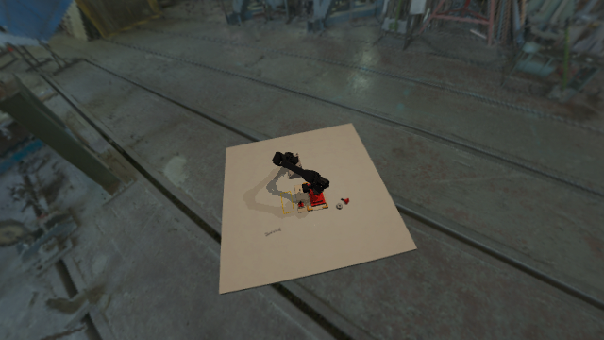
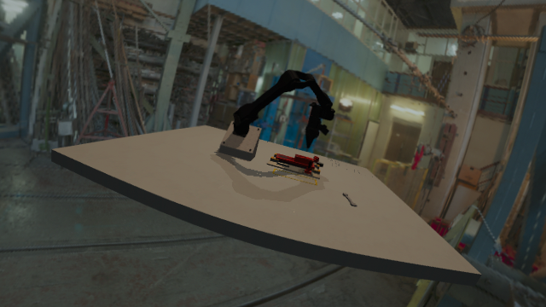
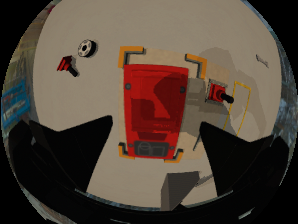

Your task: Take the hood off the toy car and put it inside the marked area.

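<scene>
The red hood lies 7 cm below my gripper tip. Round my gripper tip: wrench (35 cm to the right, 20 cm ahead, 10 cm below).
</scene>
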